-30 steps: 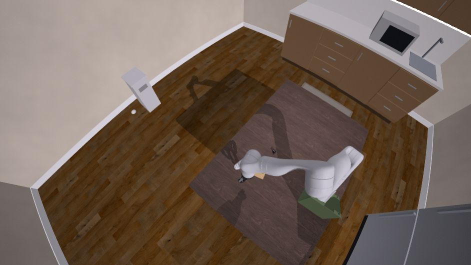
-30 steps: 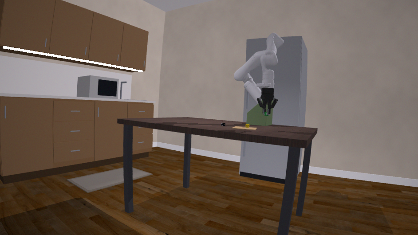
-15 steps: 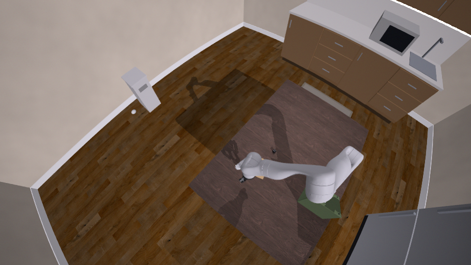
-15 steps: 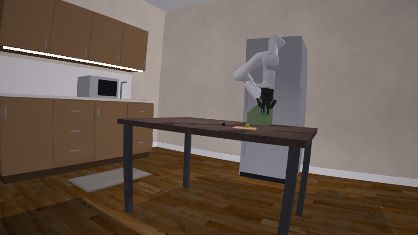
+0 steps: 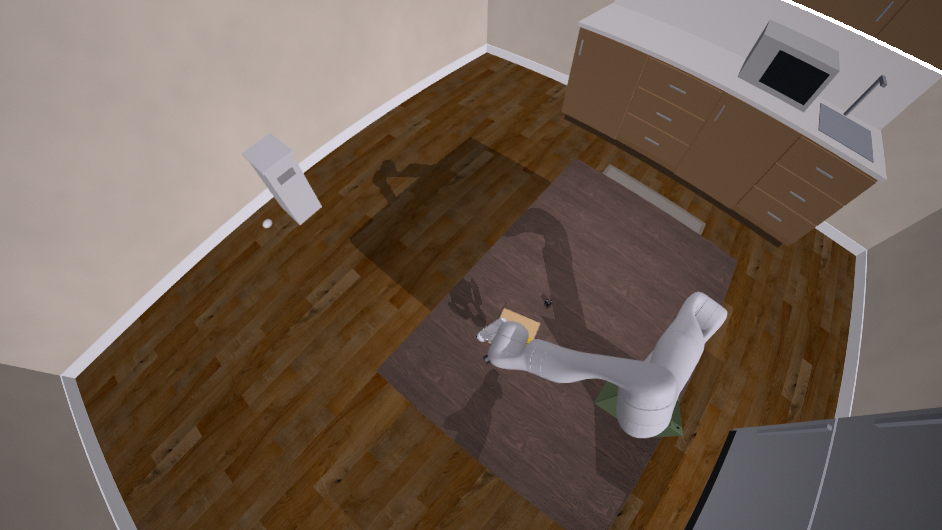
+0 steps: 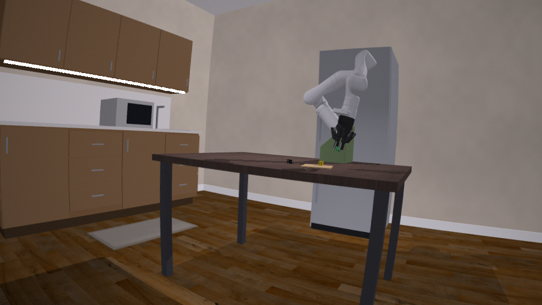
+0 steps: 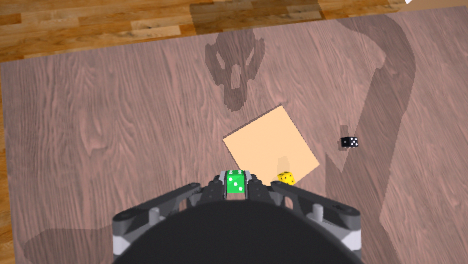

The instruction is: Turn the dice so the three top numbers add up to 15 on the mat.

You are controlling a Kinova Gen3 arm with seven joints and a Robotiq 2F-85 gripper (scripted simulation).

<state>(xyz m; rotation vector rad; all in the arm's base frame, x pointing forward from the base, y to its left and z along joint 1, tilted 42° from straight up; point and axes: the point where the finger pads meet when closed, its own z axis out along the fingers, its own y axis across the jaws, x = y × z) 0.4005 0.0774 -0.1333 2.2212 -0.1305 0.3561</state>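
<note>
Right now my hand is 10 cm to the left of the yellow die, 9 cm above it and 3 cm past it. From my hand the other things lie so: black die (26 cm to the right, 9 cm below); green die (1 cm below); tan mat (10 cm to the right, 10 cm below, 2 cm ahead).
</note>
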